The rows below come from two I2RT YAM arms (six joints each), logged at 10 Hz.
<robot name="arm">
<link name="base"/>
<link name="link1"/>
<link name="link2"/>
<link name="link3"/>
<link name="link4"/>
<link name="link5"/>
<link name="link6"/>
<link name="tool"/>
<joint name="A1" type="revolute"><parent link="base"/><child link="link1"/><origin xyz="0.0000 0.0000 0.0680"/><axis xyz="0 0 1"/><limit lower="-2.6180" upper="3.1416"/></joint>
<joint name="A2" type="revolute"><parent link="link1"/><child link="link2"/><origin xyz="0.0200 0.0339 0.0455" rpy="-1.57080 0.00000 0.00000"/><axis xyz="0 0 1"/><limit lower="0.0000" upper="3.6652"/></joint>
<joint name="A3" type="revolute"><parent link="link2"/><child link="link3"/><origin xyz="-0.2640 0.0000 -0.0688" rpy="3.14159 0.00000 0.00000"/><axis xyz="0 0 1"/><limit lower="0.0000" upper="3.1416"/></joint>
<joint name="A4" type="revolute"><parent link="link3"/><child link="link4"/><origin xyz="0.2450 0.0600 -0.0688"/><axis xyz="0 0 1"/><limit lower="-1.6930" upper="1.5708"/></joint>
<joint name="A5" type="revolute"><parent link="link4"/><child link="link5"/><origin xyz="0.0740 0.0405 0.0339" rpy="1.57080 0.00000 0.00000"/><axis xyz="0 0 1"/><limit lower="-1.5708" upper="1.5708"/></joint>
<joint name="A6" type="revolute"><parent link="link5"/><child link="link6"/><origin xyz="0.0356 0.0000 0.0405" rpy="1.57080 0.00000 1.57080"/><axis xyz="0 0 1"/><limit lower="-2.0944" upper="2.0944"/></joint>
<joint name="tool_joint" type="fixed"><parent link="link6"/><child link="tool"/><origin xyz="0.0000 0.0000 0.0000" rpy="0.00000 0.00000 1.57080"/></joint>
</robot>
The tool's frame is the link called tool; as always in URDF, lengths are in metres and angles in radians.
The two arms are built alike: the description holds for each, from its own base.
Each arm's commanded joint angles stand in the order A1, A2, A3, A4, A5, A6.
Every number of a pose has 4 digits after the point.
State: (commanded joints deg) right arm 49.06 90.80 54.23 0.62 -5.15 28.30; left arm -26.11 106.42 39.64 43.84 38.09 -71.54
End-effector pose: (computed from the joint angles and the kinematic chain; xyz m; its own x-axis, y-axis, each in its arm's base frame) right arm 0.2235 0.2626 0.2154 -0.7180 -0.1071 -0.6878 -0.5220 0.7365 0.4302; left arm 0.2959 -0.1695 0.1255 -0.9233 -0.3789 -0.0635 -0.0608 0.3073 -0.9497
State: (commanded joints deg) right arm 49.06 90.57 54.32 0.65 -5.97 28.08; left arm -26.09 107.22 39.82 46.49 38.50 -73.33
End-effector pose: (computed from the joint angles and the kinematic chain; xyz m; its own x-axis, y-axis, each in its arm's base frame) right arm 0.2230 0.2628 0.2173 -0.7163 -0.1113 -0.6889 -0.5322 0.7256 0.4361; left arm 0.2982 -0.1707 0.1262 -0.9220 -0.3833 -0.0551 -0.0585 0.2786 -0.9586
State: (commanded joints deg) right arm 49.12 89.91 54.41 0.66 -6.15 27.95; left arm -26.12 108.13 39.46 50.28 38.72 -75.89
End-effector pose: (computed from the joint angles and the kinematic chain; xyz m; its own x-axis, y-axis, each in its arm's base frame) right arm 0.2220 0.2623 0.2216 -0.7096 -0.1077 -0.6963 -0.5396 0.7185 0.4388; left arm 0.2988 -0.1713 0.1259 -0.9191 -0.3921 -0.0400 -0.0611 0.2418 -0.9684
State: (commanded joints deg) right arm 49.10 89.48 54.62 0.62 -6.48 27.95; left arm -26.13 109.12 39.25 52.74 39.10 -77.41
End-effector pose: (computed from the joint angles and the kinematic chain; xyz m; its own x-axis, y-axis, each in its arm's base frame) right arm 0.2218 0.2622 0.2251 -0.7061 -0.1038 -0.7005 -0.5447 0.7117 0.4436; left arm 0.2992 -0.1718 0.1236 -0.9193 -0.3927 -0.0270 -0.0656 0.2206 -0.9732
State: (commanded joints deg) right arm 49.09 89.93 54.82 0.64 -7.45 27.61; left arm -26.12 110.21 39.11 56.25 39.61 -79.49
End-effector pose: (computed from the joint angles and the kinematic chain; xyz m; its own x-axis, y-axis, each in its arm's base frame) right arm 0.2223 0.2635 0.2238 -0.7082 -0.1155 -0.6965 -0.5543 0.7020 0.4471; left arm 0.3001 -0.1724 0.1229 -0.9195 -0.3928 -0.0157 -0.0635 0.1876 -0.9802
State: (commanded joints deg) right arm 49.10 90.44 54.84 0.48 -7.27 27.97; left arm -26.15 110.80 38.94 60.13 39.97 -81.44
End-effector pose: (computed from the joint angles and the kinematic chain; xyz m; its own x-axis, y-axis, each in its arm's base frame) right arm 0.2229 0.2642 0.2208 -0.7161 -0.1161 -0.6883 -0.5454 0.7085 0.4479; left arm 0.3007 -0.1731 0.1256 -0.9195 -0.3928 -0.0166 -0.0461 0.1497 -0.9876
